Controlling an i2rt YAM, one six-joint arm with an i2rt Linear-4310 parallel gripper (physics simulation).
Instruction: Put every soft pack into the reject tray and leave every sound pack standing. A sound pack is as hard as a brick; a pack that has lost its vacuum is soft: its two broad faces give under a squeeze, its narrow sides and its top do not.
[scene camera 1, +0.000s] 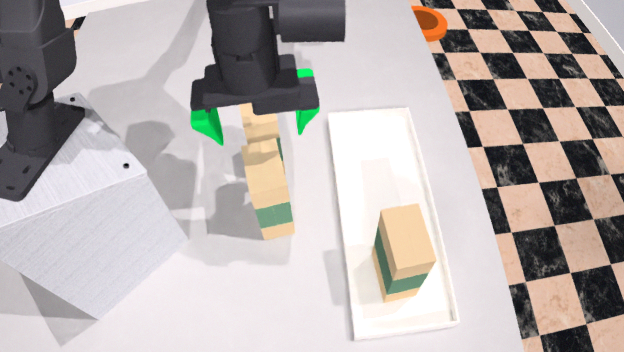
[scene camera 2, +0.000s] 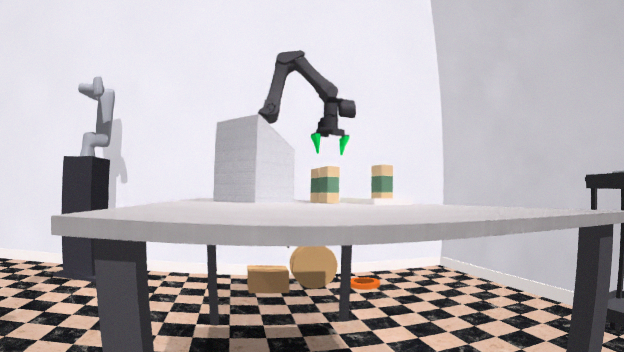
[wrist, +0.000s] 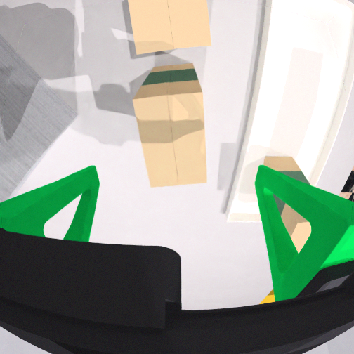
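Pixels of known places: gripper, fingertip midpoint: (scene camera 1: 260, 136) (scene camera 2: 329, 154); arm's base, origin of the base link: (scene camera 1: 34, 147) (scene camera 2: 255, 135).
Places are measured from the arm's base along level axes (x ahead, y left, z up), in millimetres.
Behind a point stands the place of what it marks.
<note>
My gripper (scene camera 1: 261, 139) {x 289, y 64, z -57 mm} (scene camera 2: 330, 153) {x 289, y 64, z -57 mm} (wrist: 176, 173) is open and empty, high above the two tan packs on the table. The front pack (scene camera 1: 267, 187) {x 297, y 21, z -107 mm} (scene camera 2: 332, 185) {x 295, y 15, z -179 mm} (wrist: 172, 145), tan with a green band, stands upright. The back pack (scene camera 1: 260, 126) {x 273, y 126, z -112 mm} (wrist: 170, 25) stands close behind it, partly hidden by the gripper body in scene camera 1. A third such pack (scene camera 1: 407, 240) {x 472, y -48, z -104 mm} (scene camera 2: 382, 182) {x 463, y -83, z -168 mm} (wrist: 298, 227) stands upright in the near part of the white reject tray (scene camera 1: 350, 145) {x 404, y 198, z -244 mm} (scene camera 2: 352, 200) {x 386, y 89, z -235 mm} (wrist: 285, 100); a finger partly covers it in the wrist view. Softness cannot be seen.
The arm's grey base block (scene camera 1: 100, 240) {x 87, y -78, z -95 mm} (scene camera 2: 235, 160) {x -58, y -89, z -103 mm} (wrist: 30, 130) stands left of the packs. The tray has a low rim and lies to their right, near the table's right edge. An orange ring (scene camera 1: 442, 31) (scene camera 2: 365, 286) lies on the floor.
</note>
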